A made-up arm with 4 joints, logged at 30 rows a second.
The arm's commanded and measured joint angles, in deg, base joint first. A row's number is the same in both.
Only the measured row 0 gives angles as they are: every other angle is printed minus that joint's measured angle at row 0.
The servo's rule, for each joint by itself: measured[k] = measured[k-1] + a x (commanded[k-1-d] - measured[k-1]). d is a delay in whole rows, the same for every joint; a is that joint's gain. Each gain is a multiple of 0.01, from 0.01 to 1. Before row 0 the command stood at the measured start. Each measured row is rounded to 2 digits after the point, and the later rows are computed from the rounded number. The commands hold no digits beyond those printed.
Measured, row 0:
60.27, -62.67, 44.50, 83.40
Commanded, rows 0 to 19:
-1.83, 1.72, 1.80, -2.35
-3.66, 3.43, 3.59, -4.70
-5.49, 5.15, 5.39, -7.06
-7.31, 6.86, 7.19, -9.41
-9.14, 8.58, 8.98, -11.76
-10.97, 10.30, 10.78, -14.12
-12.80, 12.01, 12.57, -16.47
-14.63, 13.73, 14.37, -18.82
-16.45, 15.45, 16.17, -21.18
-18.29, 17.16, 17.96, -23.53
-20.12, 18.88, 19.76, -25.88
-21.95, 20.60, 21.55, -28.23
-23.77, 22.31, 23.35, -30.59
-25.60, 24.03, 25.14, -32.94
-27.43, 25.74, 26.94, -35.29
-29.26, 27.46, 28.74, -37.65
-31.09, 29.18, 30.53, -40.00
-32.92, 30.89, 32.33, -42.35
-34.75, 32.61, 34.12, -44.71
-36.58, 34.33, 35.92, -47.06
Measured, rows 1 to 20:
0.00, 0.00, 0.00, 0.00
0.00, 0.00, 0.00, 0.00
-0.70, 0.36, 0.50, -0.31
-1.82, 1.00, 1.37, -0.88
-3.21, 1.87, 2.50, -1.68
-4.77, 2.92, 3.81, -2.68
-6.43, 4.11, 5.26, -3.86
-8.16, 5.41, 6.81, -5.19
-9.92, 6.80, 8.42, -6.66
-11.71, 8.26, 10.09, -8.24
-13.51, 9.77, 11.79, -9.92
-15.33, 11.32, 13.52, -11.69
-17.15, 12.91, 15.27, -13.53
-18.97, 14.52, 17.03, -15.44
-20.79, 16.16, 18.80, -17.41
-22.62, 17.81, 20.58, -19.43
-24.45, 19.48, 22.36, -21.49
-26.28, 21.16, 24.15, -23.59
-28.11, 22.84, 25.94, -25.72
-29.94, 24.53, 27.73, -27.88
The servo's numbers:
d 2
a 0.38 0.21 0.28 0.13

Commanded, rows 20 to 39:
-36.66, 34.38, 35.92, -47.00
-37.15, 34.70, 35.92, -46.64
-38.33, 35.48, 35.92, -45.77
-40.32, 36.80, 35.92, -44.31
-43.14, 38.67, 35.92, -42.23
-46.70, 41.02, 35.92, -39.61
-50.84, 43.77, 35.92, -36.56
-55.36, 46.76, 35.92, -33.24
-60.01, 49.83, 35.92, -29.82
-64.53, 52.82, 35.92, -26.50
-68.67, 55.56, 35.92, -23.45
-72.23, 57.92, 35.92, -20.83
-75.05, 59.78, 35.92, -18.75
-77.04, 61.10, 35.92, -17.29
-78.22, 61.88, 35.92, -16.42
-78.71, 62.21, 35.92, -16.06
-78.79, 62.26, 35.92, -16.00
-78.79, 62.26, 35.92, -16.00
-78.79, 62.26, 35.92, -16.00
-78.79, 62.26, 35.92, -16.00
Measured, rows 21 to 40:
-31.77, 26.23, 29.52, -30.07
-33.60, 27.93, 31.31, -32.28
-34.76, 29.28, 32.60, -34.19
-35.67, 30.42, 33.53, -35.81
-36.68, 31.48, 34.20, -37.10
-38.06, 32.60, 34.68, -38.04
-39.99, 33.87, 35.03, -38.58
-42.54, 35.37, 35.28, -38.71
-45.69, 37.13, 35.46, -38.43
-49.36, 39.15, 35.59, -37.76
-53.41, 41.39, 35.68, -36.73
-57.64, 43.79, 35.75, -35.40
-61.83, 46.26, 35.80, -33.85
-65.78, 48.71, 35.83, -32.16
-69.30, 51.03, 35.86, -30.42
-72.24, 53.14, 35.88, -28.71
-74.51, 54.98, 35.89, -27.11
-76.11, 56.50, 35.90, -25.67
-77.13, 57.71, 35.91, -24.41
-77.76, 58.67, 35.91, -23.32

